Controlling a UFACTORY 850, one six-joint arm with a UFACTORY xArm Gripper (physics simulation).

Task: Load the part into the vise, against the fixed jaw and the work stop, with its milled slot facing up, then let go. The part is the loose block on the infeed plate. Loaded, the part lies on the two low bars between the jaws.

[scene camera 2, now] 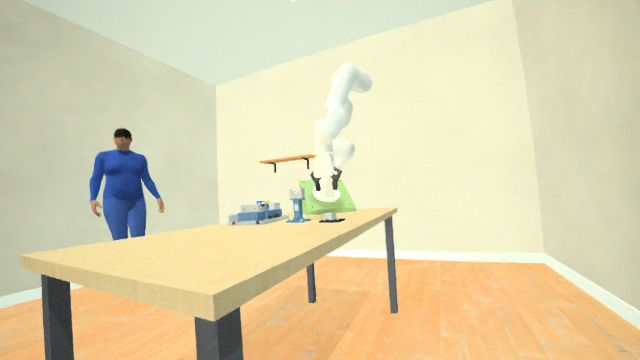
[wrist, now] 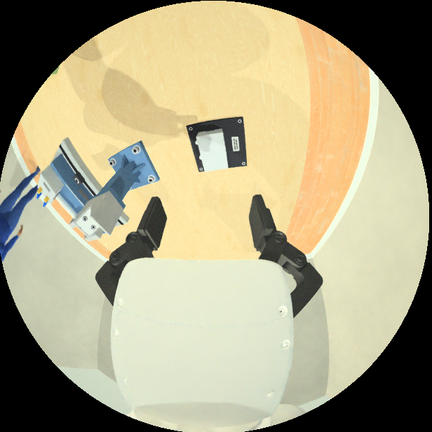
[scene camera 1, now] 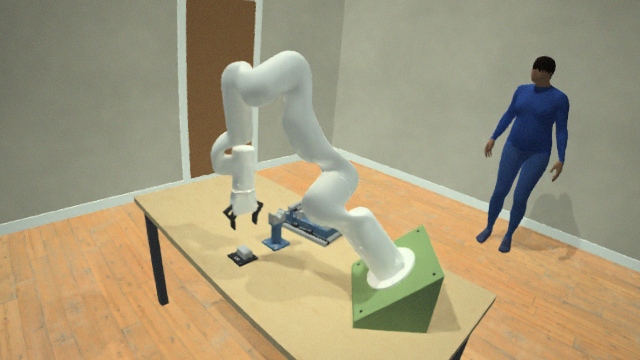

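The part, a light grey block (scene camera 1: 244,251) (scene camera 2: 330,216) (wrist: 213,152), sits on the black infeed plate (scene camera 1: 240,261) (scene camera 2: 340,220) (wrist: 237,160), off to one side of it. I cannot make out its milled slot. My gripper (scene camera 1: 244,225) (scene camera 2: 326,189) (wrist: 205,205) is open and empty, pointing down, well above the part and apart from it. The vise (scene camera 1: 311,228) (scene camera 2: 257,215) (wrist: 69,182), blue and grey, stands beyond the pedestal; my arm hides some of it in scene camera 1. Its jaws, work stop and low bars are too small or hidden to tell apart.
A blue pedestal (scene camera 1: 276,234) (scene camera 2: 298,209) (wrist: 121,181) with a notched grey head stands between infeed plate and vise. The green wedge base (scene camera 1: 397,307) (scene camera 2: 345,204) carries my arm. A person in blue (scene camera 1: 537,120) (scene camera 2: 122,175) stands beyond the table (scene camera 1: 280,300) (scene camera 2: 165,255).
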